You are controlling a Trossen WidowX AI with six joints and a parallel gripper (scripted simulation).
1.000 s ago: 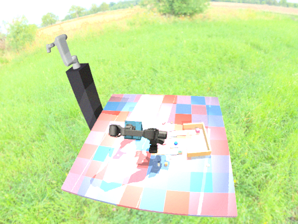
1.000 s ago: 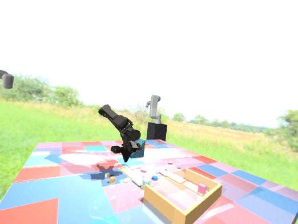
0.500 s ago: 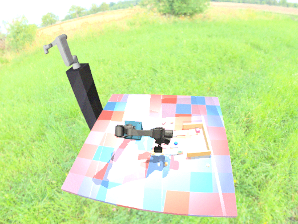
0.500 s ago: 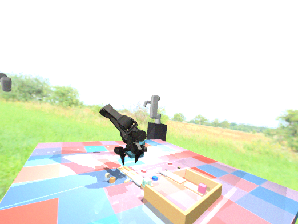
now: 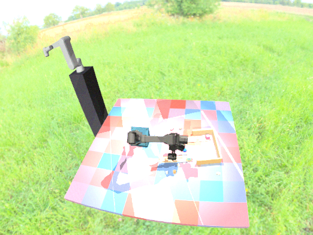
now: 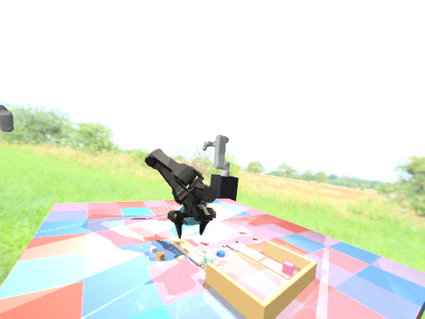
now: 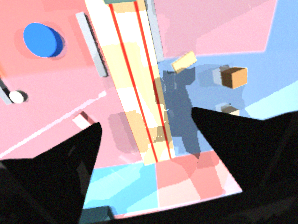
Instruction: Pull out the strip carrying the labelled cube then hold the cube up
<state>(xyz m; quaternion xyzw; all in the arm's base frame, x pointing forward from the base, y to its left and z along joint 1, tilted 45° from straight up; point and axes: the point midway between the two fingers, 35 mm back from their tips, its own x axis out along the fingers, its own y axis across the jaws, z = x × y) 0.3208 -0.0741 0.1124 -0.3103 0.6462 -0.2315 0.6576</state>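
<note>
Now: gripper tip 10 mm short of the strip and 50 mm above it. From my gripper tip the other things lie so: blue disc (70 mm ahead, 100 mm to the left, 40 mm below); then tan cube (30 mm ahead, 120 mm to the right, 40 mm below).
</note>
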